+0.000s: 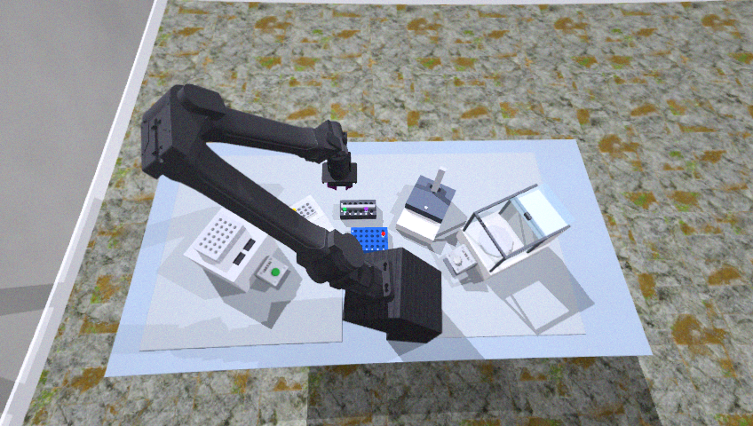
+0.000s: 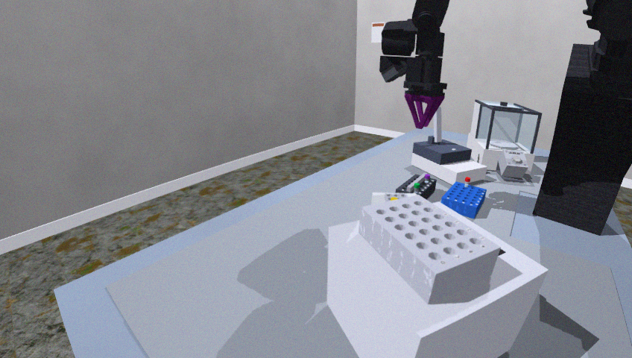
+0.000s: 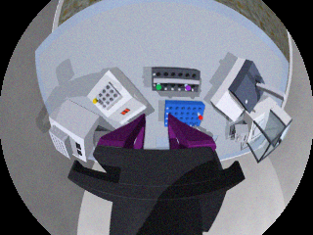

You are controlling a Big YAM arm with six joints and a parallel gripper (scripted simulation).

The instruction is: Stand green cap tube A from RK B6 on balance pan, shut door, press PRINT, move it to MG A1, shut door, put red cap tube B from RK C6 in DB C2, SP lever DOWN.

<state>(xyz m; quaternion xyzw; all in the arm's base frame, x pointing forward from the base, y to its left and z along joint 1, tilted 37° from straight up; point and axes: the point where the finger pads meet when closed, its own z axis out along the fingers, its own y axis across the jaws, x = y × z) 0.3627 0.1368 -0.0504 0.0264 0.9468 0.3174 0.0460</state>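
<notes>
Right now the balance door is 59 cm to the right of my hand, 11 cm behind it and 1 cm above it. From my hand the other things lie so: blue rack RK 18 cm below, 11 cm behind, 9 cm to the right; then magnet block 18 cm below, 5 cm to the right, 1 cm ahead; then dry block 17 cm below, 12 cm to the left, 4 cm behind.
</notes>
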